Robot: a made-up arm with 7 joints.
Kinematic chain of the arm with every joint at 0, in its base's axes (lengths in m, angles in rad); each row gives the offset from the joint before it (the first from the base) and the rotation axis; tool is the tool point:
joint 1: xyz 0 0.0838 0 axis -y
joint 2: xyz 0 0.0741 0 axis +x
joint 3: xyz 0 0 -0.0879 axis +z
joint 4: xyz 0 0 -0.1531 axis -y
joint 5: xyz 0 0 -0.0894 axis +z
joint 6: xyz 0 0 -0.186 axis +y
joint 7: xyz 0 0 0 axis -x
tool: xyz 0 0 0
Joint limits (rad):
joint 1: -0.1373..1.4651
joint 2: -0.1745..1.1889
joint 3: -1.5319..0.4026
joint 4: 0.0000..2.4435
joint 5: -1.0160..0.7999
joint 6: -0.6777..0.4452
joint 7: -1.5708..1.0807
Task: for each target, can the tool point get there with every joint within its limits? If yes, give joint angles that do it. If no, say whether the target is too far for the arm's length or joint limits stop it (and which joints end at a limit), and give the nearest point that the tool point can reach.
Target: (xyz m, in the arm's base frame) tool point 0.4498 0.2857 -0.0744
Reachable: yes | joints 1.1505 0.6509 -0.9614 0.8231 -0.3623 -0.2599 -0.3208
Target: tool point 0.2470 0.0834 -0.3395
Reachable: yes | joints 0.4225 0.4388 -1.2292 1.2018 -0.3369 0.0962 -0.8388
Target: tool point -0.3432 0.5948 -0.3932
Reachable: no: too far | nearest point -0.0500 0.5232 -0.3615 | short by 0.304 m
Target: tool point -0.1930 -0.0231 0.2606
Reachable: no: joint limits stop it (at a limit: joint 1, joint 2, joint 4) | nearest point 0.0227 0.0356 0.1295 | short by 0.259 m
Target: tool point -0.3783 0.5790 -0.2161
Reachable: no: too far | nearest point -0.0377 0.5946 -0.2731 | short by 0.346 m
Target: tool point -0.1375 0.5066 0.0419
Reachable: no: joint limits stop it (at a limit: joint 1, joint 2, joint 3) | nearest point 0.0418 0.4793 0.2436 | short by 0.271 m
